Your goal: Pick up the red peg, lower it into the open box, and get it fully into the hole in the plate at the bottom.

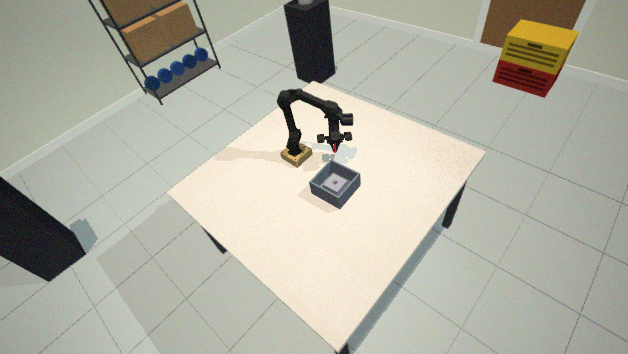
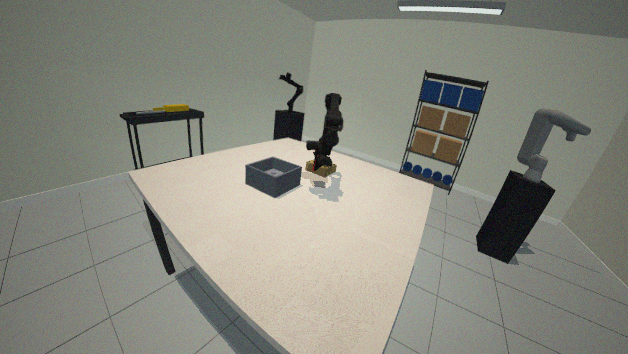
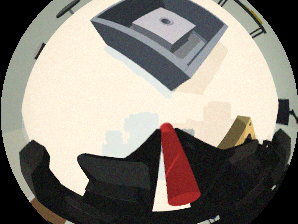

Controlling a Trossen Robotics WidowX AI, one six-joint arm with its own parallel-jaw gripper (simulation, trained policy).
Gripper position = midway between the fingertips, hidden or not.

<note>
I see my gripper (image 3: pixel 166 132), a red peg (image 3: pixel 182 186) and a grey box (image 2: pixel 255 176).
The grey box also shows in image 1 (image 1: pixel 353 178).
</note>
